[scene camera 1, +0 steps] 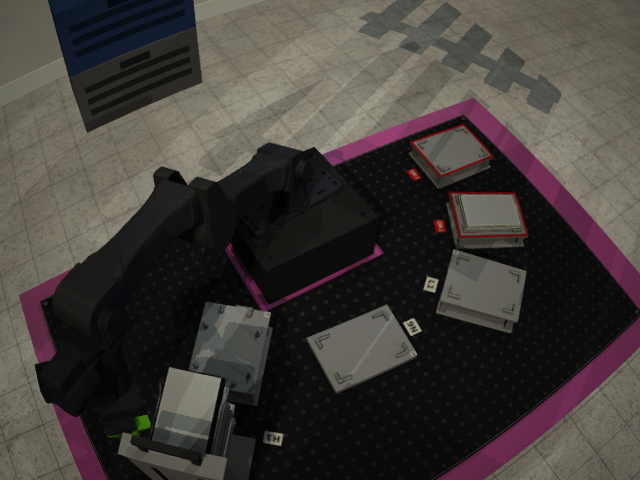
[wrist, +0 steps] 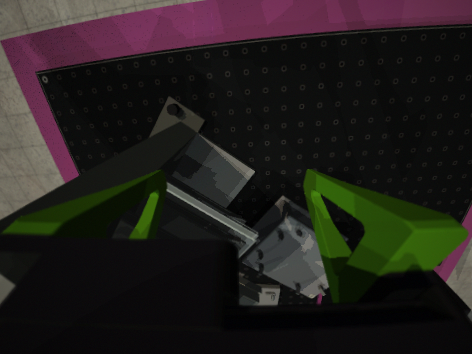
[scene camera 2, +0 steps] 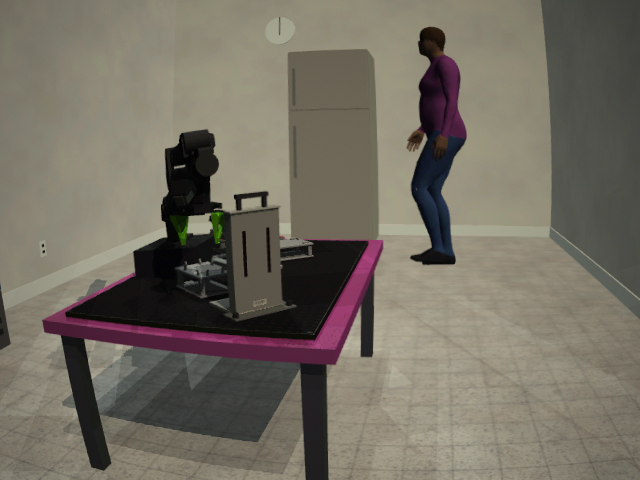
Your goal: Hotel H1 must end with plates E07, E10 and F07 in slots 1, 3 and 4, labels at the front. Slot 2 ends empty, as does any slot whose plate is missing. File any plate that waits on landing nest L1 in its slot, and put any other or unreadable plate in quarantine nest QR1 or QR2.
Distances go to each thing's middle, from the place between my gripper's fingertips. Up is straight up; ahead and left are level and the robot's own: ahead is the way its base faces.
My hand is 90 mm to the right of the clear plate (wrist: 233, 226), 70 mm short of it and 60 mm above it. Round my hand: base of rack H1 (wrist: 206, 167) (170 mm below, 90 mm ahead, 70 mm to the left); N6 nest (scene camera 1: 350, 353) (430 mm to the left, 170 mm below, 60 mm ahead).
